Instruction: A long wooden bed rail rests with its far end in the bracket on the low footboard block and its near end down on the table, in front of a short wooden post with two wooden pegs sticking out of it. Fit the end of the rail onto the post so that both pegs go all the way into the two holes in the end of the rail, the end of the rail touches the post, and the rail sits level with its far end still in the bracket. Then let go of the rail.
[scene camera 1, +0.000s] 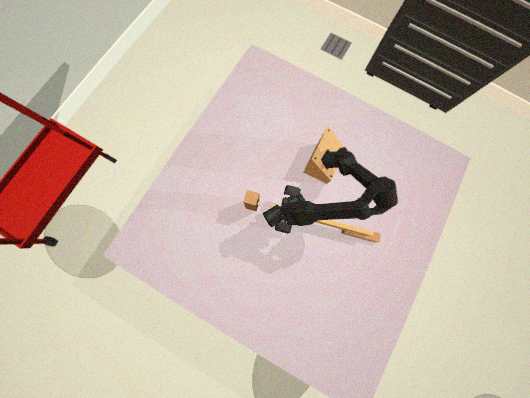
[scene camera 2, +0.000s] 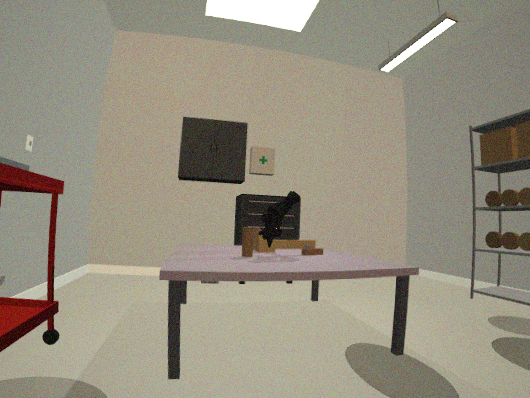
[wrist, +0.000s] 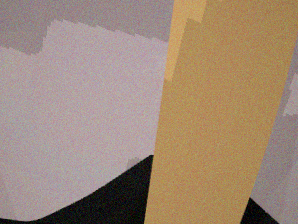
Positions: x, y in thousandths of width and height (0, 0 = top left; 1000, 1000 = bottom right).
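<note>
Wooden rail (wrist: 750, 359) held in my gripper (wrist: 606, 757).
</note>
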